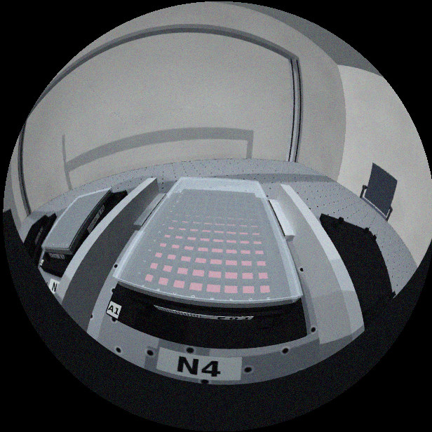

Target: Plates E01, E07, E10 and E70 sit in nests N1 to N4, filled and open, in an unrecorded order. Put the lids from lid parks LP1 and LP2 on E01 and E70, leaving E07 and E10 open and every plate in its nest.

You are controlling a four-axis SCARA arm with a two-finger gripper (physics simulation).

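Note:
My gripper [216,189] is shut on a clear lid [220,185], with one finger pad at each long side. The lid lies level over a plate [214,274] with rows of pink wells. The two line up closely, and I see no clear gap between the lid's front edge and the plate. The plate sits in the black nest [280,336] behind the N4 label [199,366]. The plate's front label is mostly hidden under the lid's edge and cannot be read surely.
At the left, past the finger, another plate [75,224] with a pale, glassy top stands in a black nest; its deck label [53,286] is partly hidden. A black holder [360,255] lies at the right. A chair [383,187] stands beyond the deck.

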